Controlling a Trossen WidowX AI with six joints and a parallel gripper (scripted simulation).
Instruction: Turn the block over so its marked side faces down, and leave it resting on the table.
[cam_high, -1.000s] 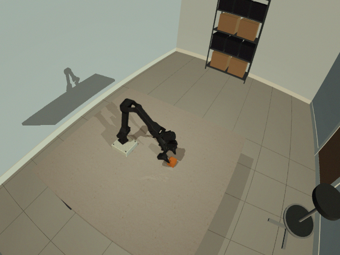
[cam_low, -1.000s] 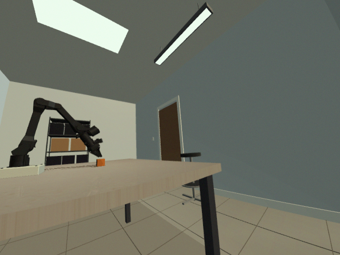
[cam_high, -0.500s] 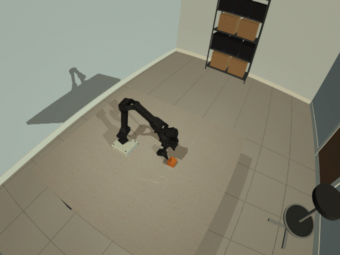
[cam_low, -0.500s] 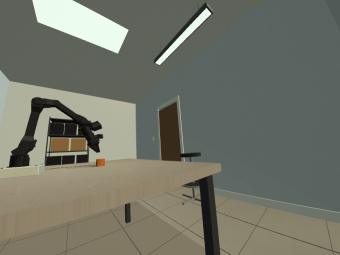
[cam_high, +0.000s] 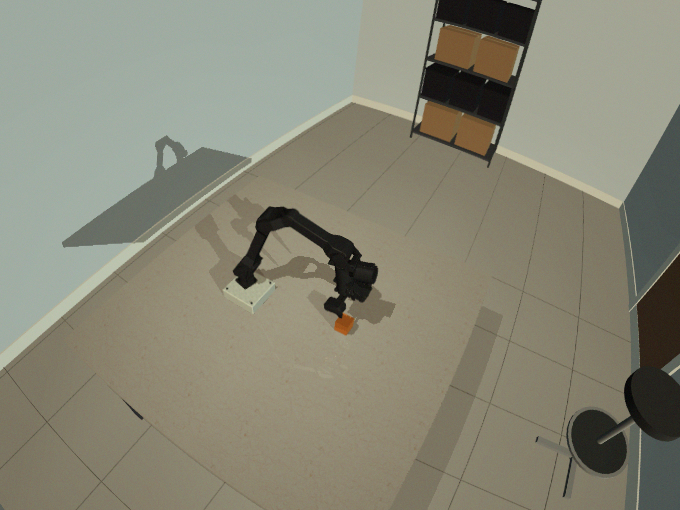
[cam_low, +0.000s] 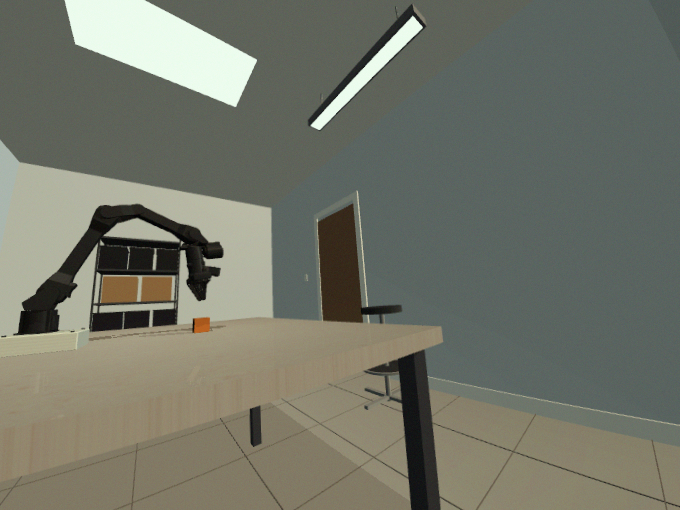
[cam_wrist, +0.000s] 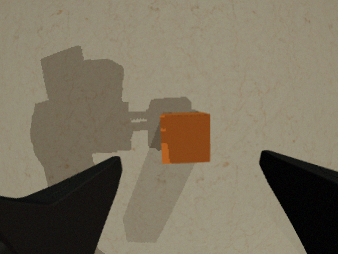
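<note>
Right now my gripper tip is 90 mm above the orange block and 10 mm past it.
</note>
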